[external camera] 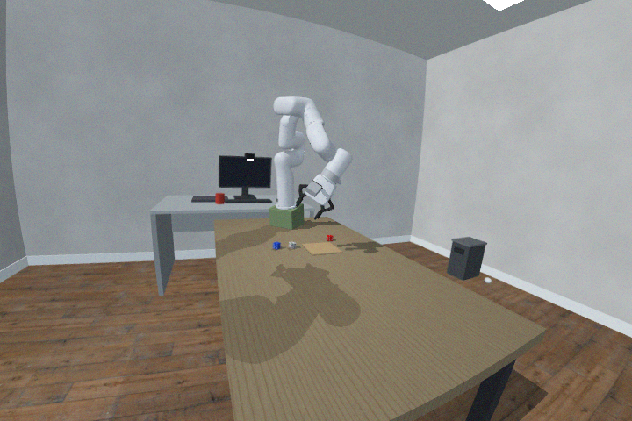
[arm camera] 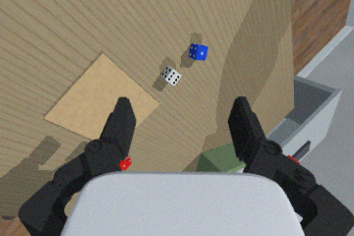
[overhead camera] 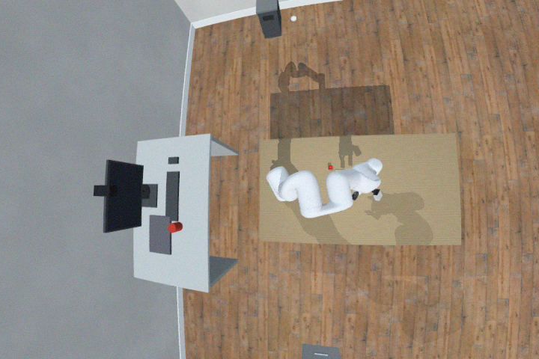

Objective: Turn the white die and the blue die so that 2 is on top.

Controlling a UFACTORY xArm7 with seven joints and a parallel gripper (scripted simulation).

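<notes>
The blue die lies 70 mm behind my hand, 110 mm to the right of it and 170 mm below it. The rest, counted from my hand: red die: 150 mm behind, 170 mm to the left, 170 mm below; white die: 60 mm behind, 40 mm to the right, 170 mm below; tan mat: 40 mm behind, 90 mm to the left, 180 mm below.
</notes>
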